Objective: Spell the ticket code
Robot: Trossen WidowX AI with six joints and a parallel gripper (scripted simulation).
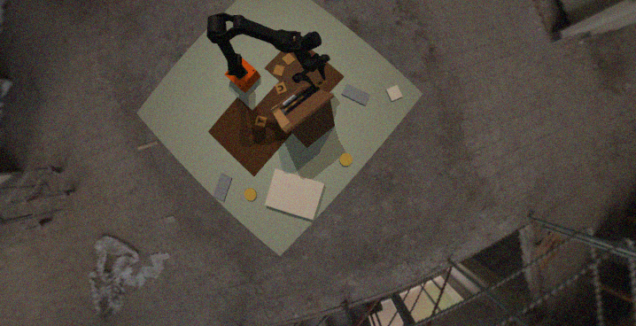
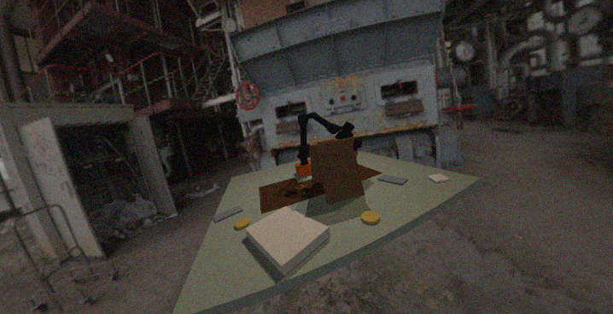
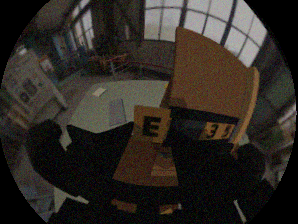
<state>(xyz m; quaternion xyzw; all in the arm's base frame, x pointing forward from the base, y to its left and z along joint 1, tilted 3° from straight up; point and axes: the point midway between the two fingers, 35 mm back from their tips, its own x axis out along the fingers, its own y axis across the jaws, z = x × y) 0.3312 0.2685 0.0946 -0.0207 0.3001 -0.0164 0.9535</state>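
Now: the white ticket 160 mm to the right of my gripper tip, 90 mm below it and 60 mm behind it. Round my gripper tip: tan tile: 280 mm behind, 160 mm below; then white slab: 460 mm to the right, 340 mm ahead, 140 mm below; then brown mat: 230 mm to the right, 160 mm below, 160 mm behind.
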